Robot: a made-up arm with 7 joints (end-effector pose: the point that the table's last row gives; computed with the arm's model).
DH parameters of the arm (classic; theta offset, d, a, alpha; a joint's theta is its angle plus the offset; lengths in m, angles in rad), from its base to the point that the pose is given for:
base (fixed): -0.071 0 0 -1.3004
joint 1: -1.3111 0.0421 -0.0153 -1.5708
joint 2: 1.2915 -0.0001 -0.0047 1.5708
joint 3: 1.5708 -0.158 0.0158 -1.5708
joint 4: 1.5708 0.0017 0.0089 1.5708
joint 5: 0 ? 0 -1.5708
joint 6: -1.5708 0 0.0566 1.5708
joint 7: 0 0 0 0
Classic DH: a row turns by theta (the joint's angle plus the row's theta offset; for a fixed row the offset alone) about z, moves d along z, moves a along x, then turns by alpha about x.
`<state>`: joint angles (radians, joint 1 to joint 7).
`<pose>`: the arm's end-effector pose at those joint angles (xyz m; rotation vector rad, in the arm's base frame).
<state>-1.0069 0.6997 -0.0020 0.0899 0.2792 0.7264 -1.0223</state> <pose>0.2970 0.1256 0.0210 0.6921 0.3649 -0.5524</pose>
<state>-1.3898 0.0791 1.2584 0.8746 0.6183 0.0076 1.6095</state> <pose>0.3468 0.1147 -0.0804 -0.2186 0.2545 2.0344</pose>
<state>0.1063 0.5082 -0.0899 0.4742 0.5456 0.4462 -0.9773</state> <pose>0.0778 0.1855 -0.2855 0.4190 1.6634 -0.7646</pose>
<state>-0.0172 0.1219 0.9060 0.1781 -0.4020 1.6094 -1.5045</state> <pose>0.0500 0.1794 -0.2499 -1.7872 0.5174 -0.4966</pose>
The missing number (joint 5, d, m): 0.1447
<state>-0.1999 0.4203 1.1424 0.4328 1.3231 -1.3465 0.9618</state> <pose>0.1183 0.2449 -0.1594 1.2621 -0.8497 0.6091</pose>
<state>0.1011 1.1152 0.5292 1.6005 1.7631 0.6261 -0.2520</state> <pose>-0.0617 0.3737 -0.1081 -1.5778 -2.5038 -0.1648</pose>
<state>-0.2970 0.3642 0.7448 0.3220 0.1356 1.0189 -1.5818</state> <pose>0.1418 0.2407 -0.2072 -0.8333 0.7566 -0.5958</pose>
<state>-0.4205 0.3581 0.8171 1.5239 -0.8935 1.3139 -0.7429</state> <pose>0.0779 0.1111 -0.3095 -2.3158 0.9053 0.0521</pose>
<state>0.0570 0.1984 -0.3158 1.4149 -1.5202 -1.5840 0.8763</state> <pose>-0.0425 0.1537 -0.2891 0.2562 -0.0738 2.0474</pose>
